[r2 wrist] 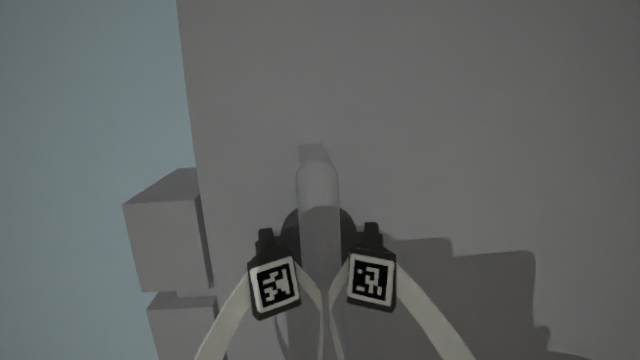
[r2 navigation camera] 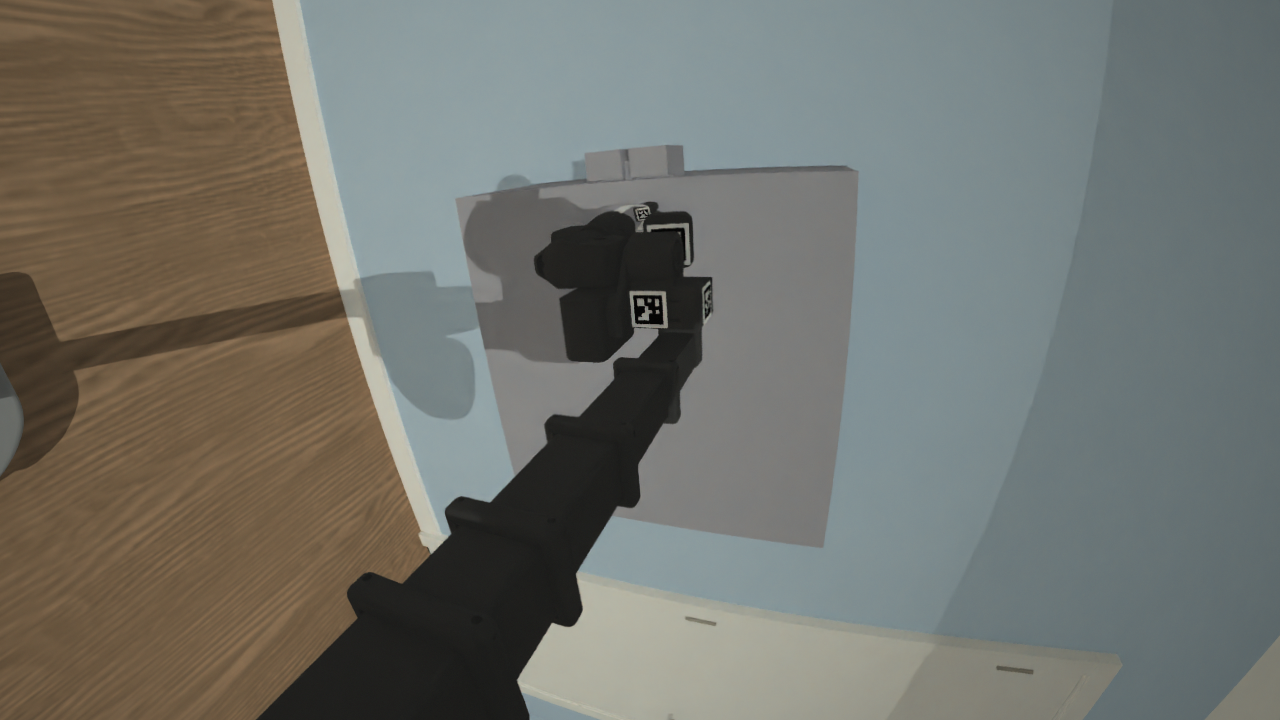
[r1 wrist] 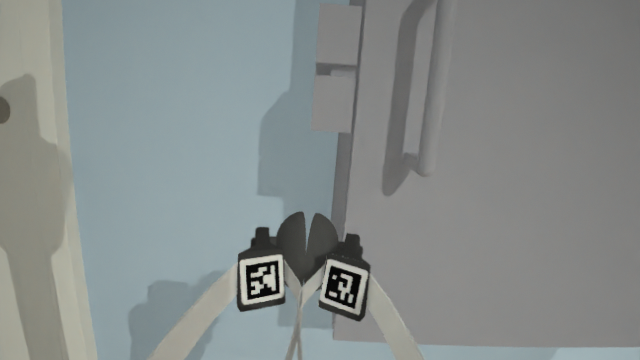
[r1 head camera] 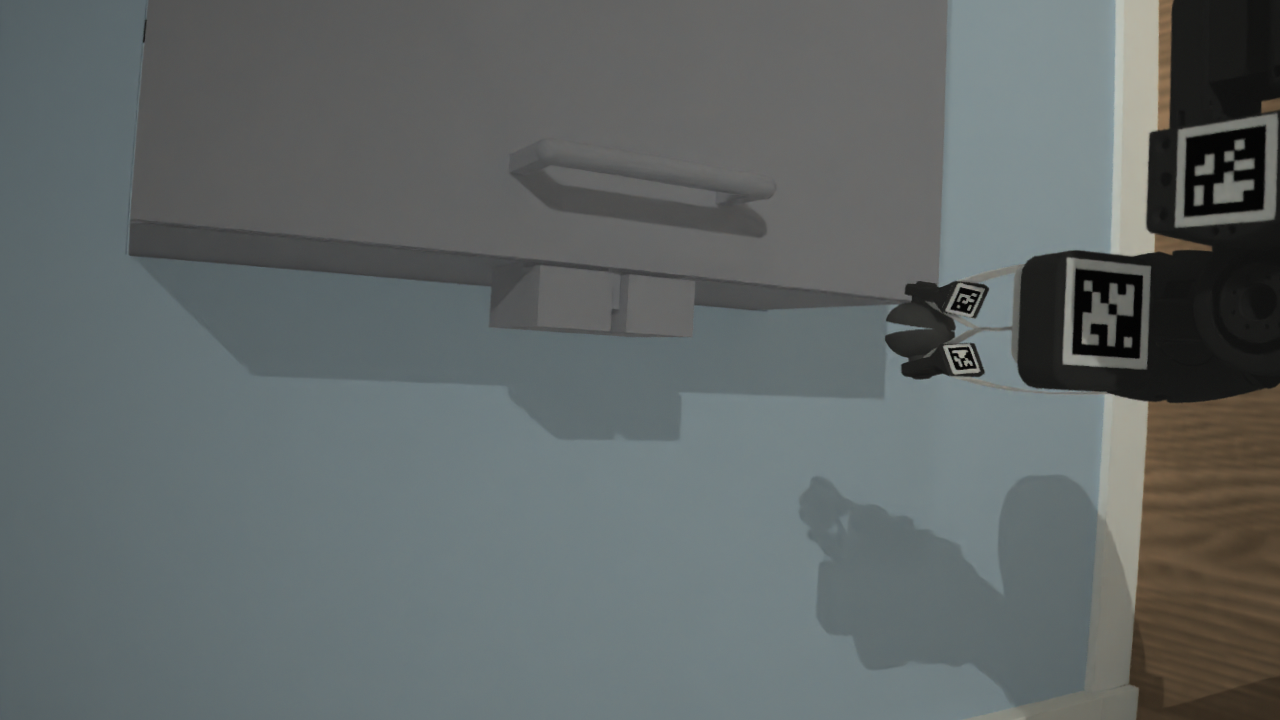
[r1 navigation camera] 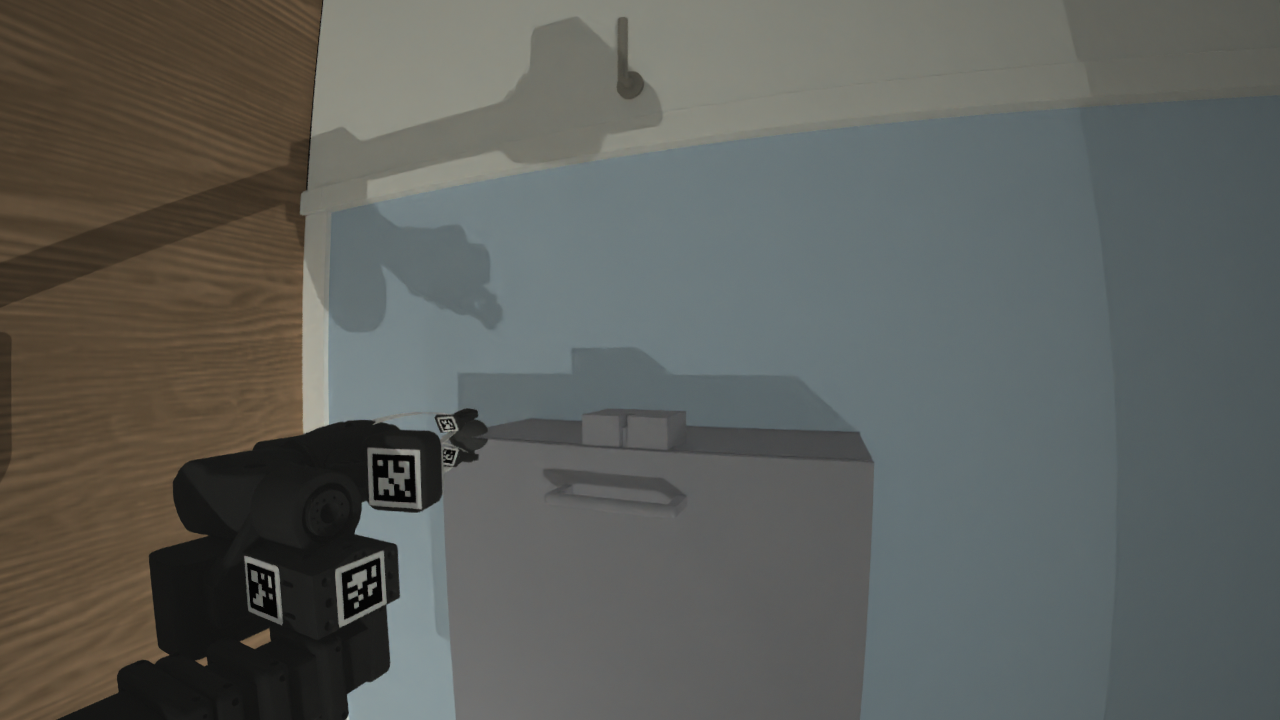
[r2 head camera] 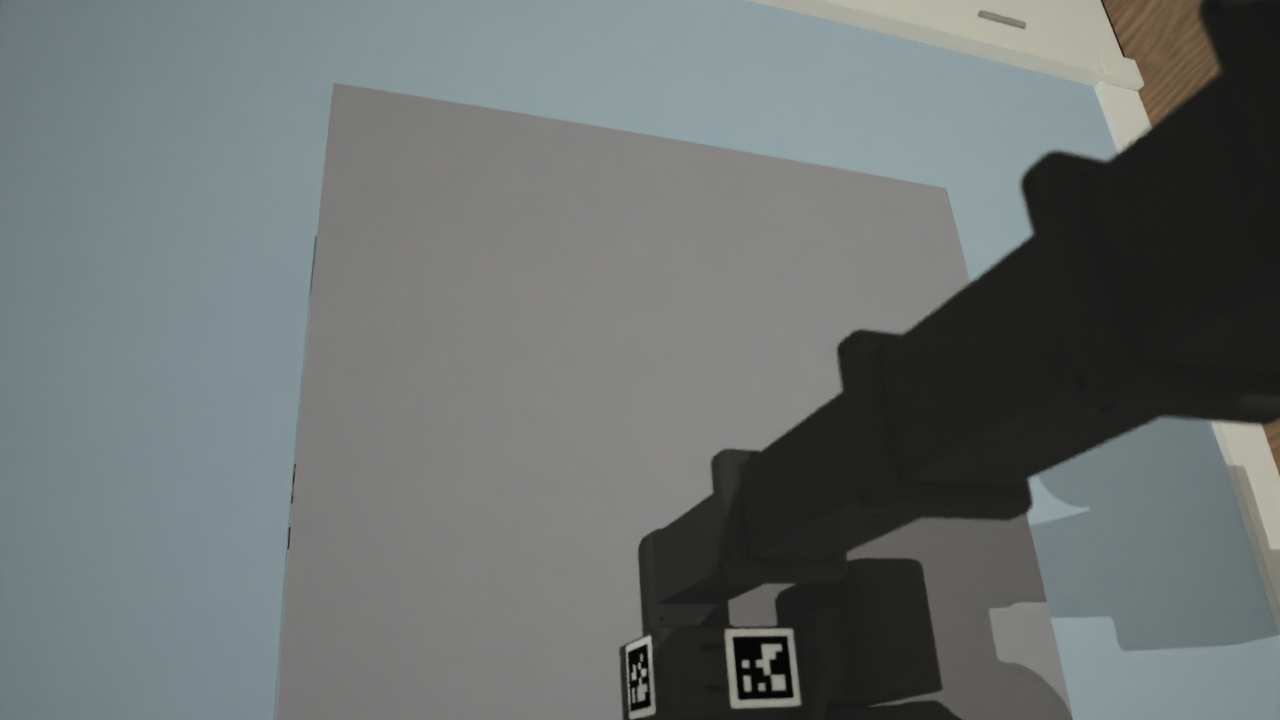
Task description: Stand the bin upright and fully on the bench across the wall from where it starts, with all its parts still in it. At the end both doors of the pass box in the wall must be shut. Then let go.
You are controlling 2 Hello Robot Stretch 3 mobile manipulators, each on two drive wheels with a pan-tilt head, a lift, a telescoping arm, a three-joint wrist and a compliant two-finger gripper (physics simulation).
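Observation:
r1's gripper [r1 head camera: 917, 328] [r1 navigation camera: 474, 436] [r1 wrist: 306, 235] is shut and empty beside the corner of a grey pass box door [r1 head camera: 358, 116] [r1 navigation camera: 662, 608] [r1 wrist: 500, 250]. This door looks shut; its bar handle [r1 head camera: 657, 170] [r1 navigation camera: 617, 503] [r1 wrist: 435, 100] is apart from the fingers. r2's gripper [r2 wrist: 320, 235] is shut on the bar handle [r2 wrist: 317, 185] of the other grey door [r2 head camera: 537, 313] [r2 navigation camera: 760, 358] [r2 wrist: 450, 100], which also looks shut. In the r2 navigation view its arm mostly hides the fingers. The bin, its parts and the bench do not show.
Two grey blocks [r1 head camera: 586, 300] [r1 navigation camera: 648, 429] [r1 wrist: 332, 102] [r2 navigation camera: 656, 162] [r2 wrist: 165, 245] stick out at each door's edge. A white panel with a lever handle [r1 navigation camera: 622, 53] adjoins r1's blue wall; a white panel [r2 navigation camera: 805, 640] adjoins r2's. Wood floor [r1 navigation camera: 179, 358] [r2 navigation camera: 179, 179] runs alongside.

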